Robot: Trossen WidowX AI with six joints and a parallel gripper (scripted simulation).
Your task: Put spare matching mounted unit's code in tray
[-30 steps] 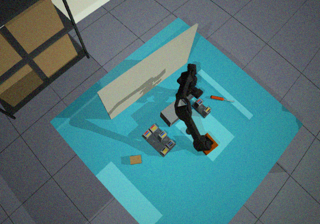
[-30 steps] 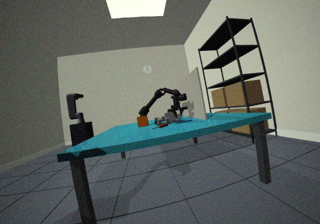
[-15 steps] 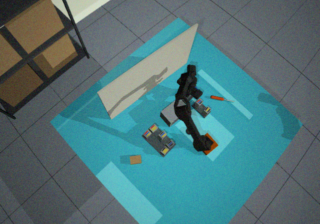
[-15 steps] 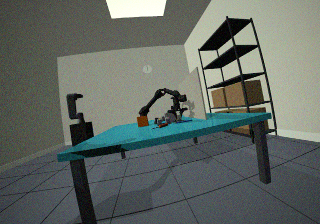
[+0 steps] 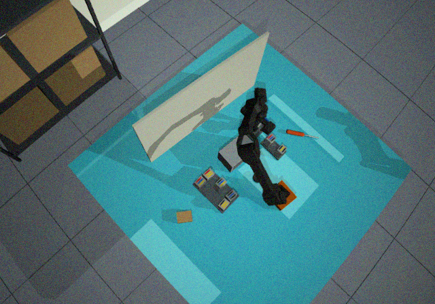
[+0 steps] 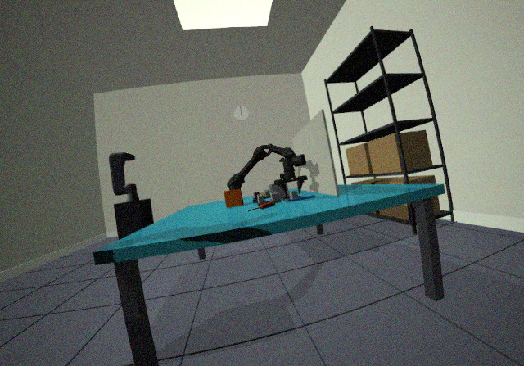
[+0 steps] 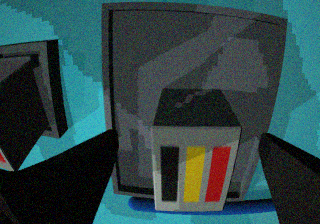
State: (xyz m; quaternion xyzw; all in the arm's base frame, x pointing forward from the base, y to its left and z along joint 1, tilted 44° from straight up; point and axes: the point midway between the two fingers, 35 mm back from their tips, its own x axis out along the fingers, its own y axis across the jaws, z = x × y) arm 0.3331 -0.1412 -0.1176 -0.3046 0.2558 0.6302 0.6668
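Right now the grey spare is 1 cm above my gripper tip. Round my gripper tip: beige panel (21 cm ahead, 17 cm to the left, 20 cm above); then grey tray (2 cm below); then brown cardboard box (9 cm behind, 58 cm to the left, 1 cm below).
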